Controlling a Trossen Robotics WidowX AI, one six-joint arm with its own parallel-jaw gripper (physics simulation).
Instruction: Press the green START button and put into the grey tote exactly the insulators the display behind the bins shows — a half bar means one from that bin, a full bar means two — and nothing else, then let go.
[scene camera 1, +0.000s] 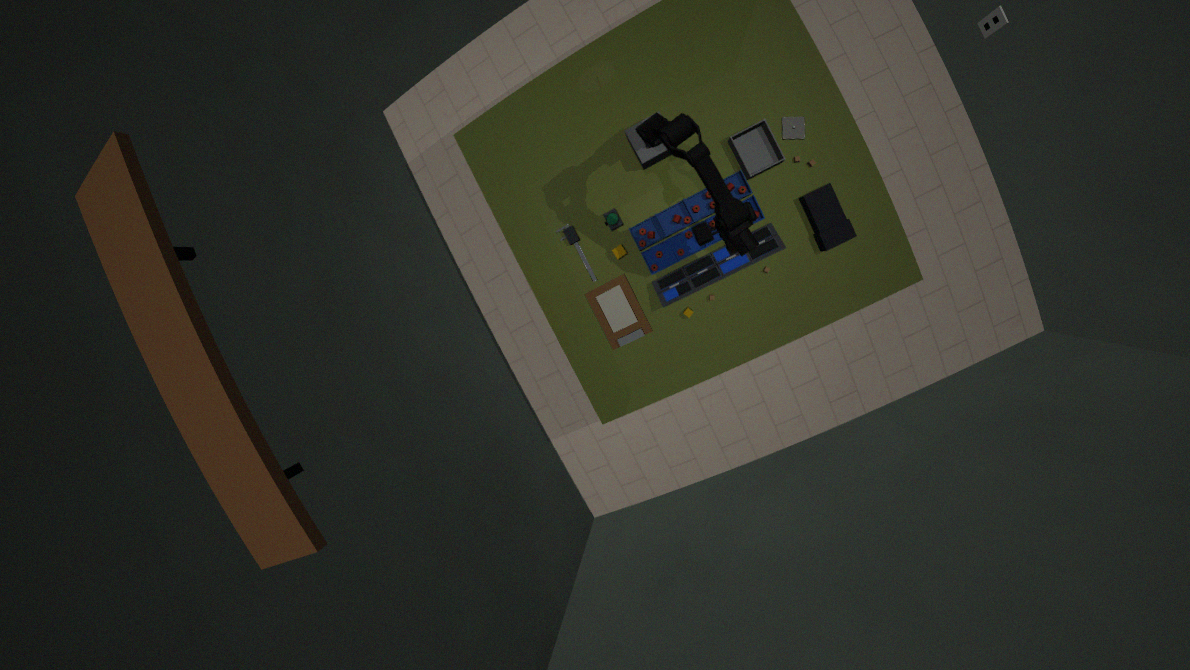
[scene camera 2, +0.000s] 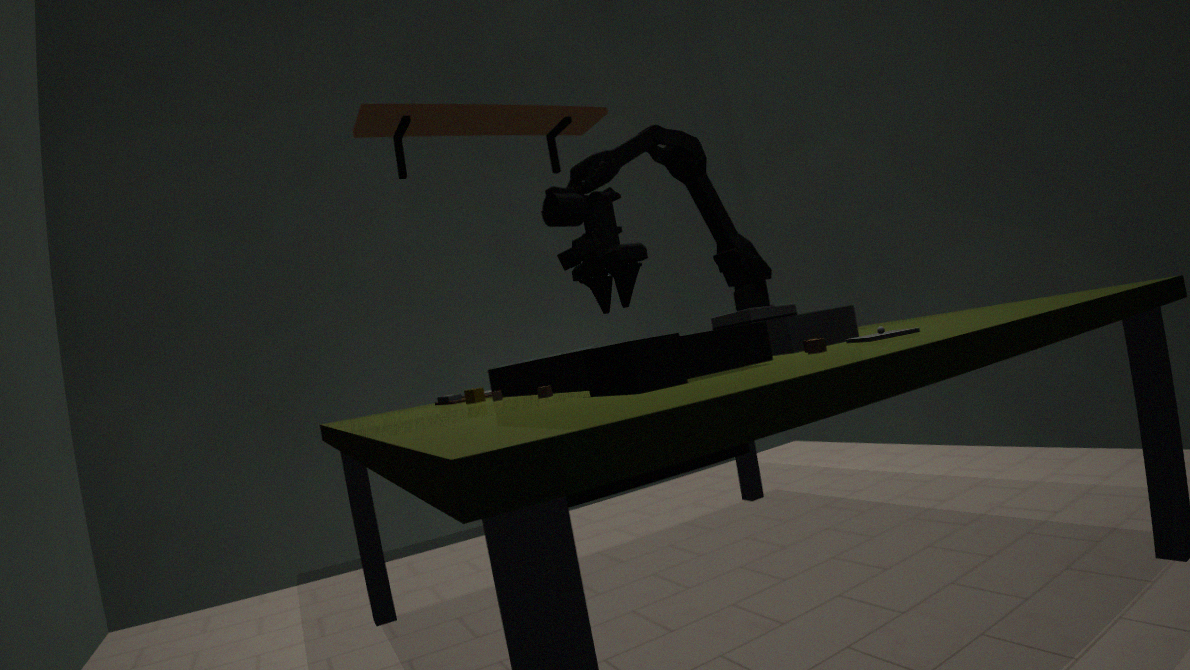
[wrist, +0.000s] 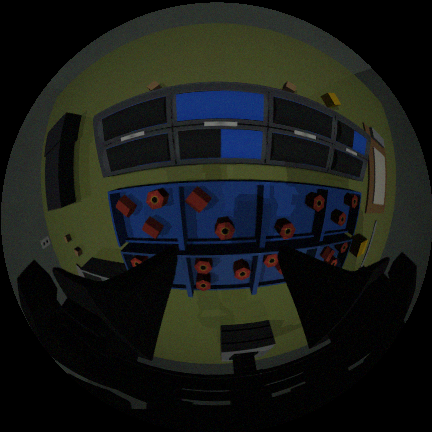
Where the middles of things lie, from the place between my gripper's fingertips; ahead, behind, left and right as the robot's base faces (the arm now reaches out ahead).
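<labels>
Measured from the grey tote (scene camera 2: 786, 335), my hand is 220 mm past it, 200 mm to the right of it and 90 mm above it. There's a display (scene camera 2: 565, 373) that's 120 mm ahead of my hand, 30 mm to the right of it and 90 mm below it. And the dark box (scene camera 2: 634, 367) is 370 mm to the left of my hand, 70 mm ahead of it and 90 mm below it.
</labels>
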